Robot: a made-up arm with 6 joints.
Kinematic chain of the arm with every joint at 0, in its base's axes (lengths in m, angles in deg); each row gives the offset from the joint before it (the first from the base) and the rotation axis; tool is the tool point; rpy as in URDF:
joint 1: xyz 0 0 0.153 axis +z
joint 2: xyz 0 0 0 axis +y
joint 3: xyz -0.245 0 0.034 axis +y
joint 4: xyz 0.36 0 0.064 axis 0.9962 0 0.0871
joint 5: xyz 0 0 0 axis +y
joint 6: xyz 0.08 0 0.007 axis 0.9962 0 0.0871
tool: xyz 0 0 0 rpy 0 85 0
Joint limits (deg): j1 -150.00..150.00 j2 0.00..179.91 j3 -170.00..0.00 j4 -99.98..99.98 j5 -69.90..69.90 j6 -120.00..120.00
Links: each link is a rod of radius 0.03 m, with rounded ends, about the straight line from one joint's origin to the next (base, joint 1, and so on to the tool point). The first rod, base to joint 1, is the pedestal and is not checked.
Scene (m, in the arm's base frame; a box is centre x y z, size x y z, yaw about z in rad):
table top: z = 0
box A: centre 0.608 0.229 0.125 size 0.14 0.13 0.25 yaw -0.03
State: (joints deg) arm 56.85 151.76 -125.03 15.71 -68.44 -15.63
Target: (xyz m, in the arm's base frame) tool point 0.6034 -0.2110 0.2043
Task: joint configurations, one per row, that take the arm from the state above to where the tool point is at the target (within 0.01 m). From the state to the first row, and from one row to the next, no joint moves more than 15 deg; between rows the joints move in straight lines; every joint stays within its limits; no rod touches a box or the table.
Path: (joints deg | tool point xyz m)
1: 45.29 144.26 -132.32 22.39 -64.33 -6.03 | 0.4606 0.4260 0.3189
2: 33.73 136.77 -139.62 29.06 -60.22 3.58 | 0.5089 0.2991 0.4437
3: 22.17 129.27 -146.91 35.74 -56.11 13.18 | 0.5014 0.1623 0.5584
4: 9.23 136.83 -140.58 31.55 -59.84 3.58 | 0.5861 0.0584 0.4479
5: -3.72 144.39 -134.24 27.36 -63.57 -6.03 | 0.6225 -0.0736 0.3280
6: -16.66 151.95 -127.91 23.17 -67.30 -15.63 | 0.6034 -0.2110 0.2043

